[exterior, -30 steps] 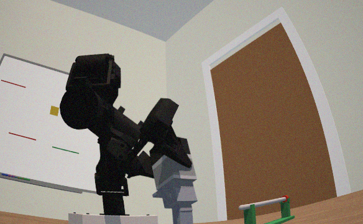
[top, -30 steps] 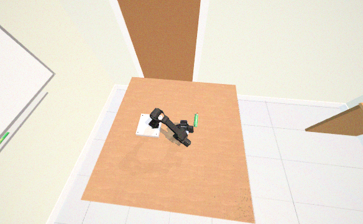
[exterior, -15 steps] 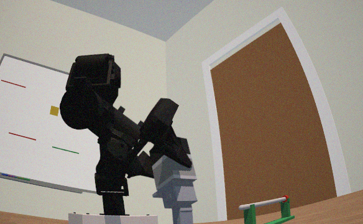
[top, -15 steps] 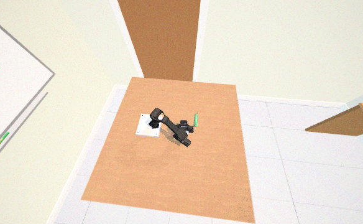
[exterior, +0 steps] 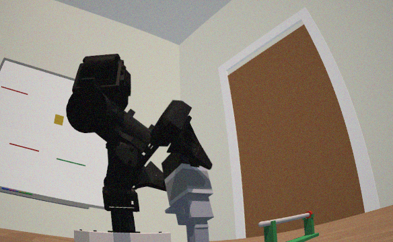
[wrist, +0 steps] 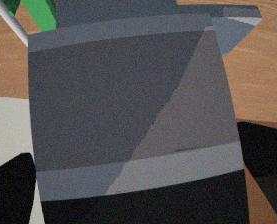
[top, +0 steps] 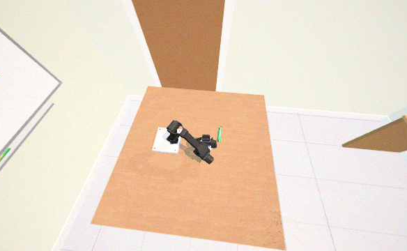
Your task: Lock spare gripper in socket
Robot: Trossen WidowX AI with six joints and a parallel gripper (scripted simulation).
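The spare gripper lies 2 cm to the right of my gripper tip and 1 cm below it. The rest, counted from my gripper tip: grey mount 1 cm to the right, 8 cm below; then green stand 13 cm ahead, 8 cm to the left, 11 cm below.
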